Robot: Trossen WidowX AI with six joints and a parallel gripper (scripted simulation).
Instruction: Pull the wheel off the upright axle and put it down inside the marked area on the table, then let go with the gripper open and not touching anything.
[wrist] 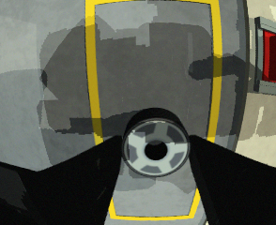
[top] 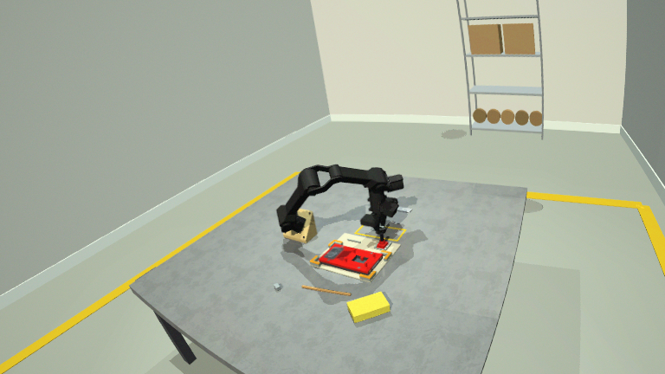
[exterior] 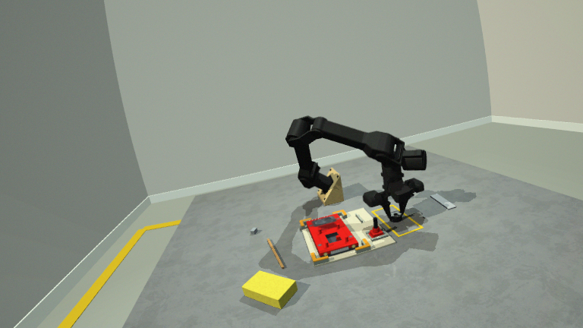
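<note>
The wheel is right at my gripper tip. The rest, counted from my gripper tip: yellow sponge block 210 mm ahead, 390 mm to the right; grey flat strip 30 mm behind, 190 mm to the left, 10 mm below; thin wooden stick 40 mm ahead, 380 mm to the right, 10 mm below.
</note>
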